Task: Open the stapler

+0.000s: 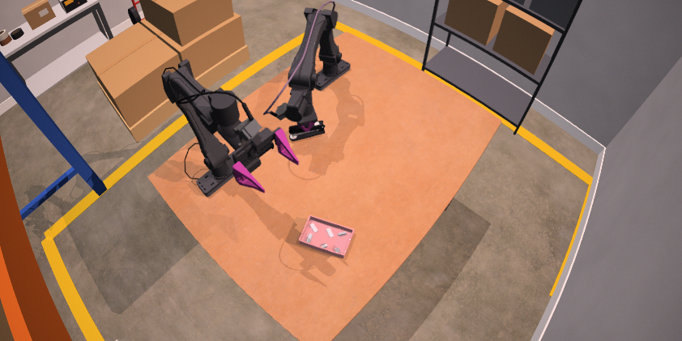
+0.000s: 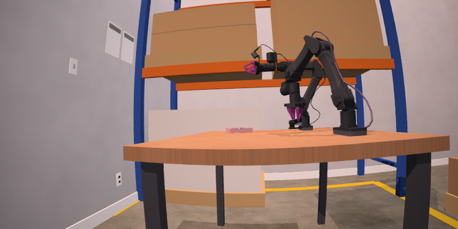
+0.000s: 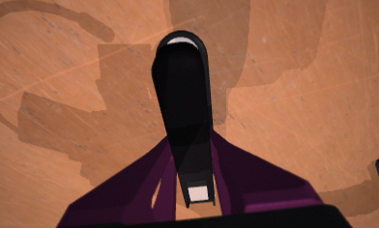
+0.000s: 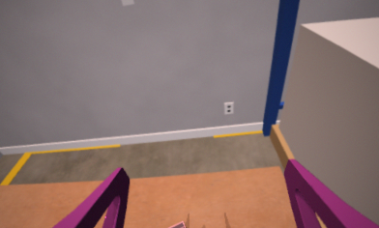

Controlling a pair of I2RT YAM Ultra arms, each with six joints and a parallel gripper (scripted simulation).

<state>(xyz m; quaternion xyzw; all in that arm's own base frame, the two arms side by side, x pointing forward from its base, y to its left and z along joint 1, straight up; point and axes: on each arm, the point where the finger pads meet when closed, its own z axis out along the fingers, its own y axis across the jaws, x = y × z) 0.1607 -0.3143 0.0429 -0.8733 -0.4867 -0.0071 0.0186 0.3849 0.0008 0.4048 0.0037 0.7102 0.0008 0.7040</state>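
The black stapler is 1 cm below my left hand. Round my left hand: pink tray: 30 cm ahead, 27 cm to the right, 5 cm below.
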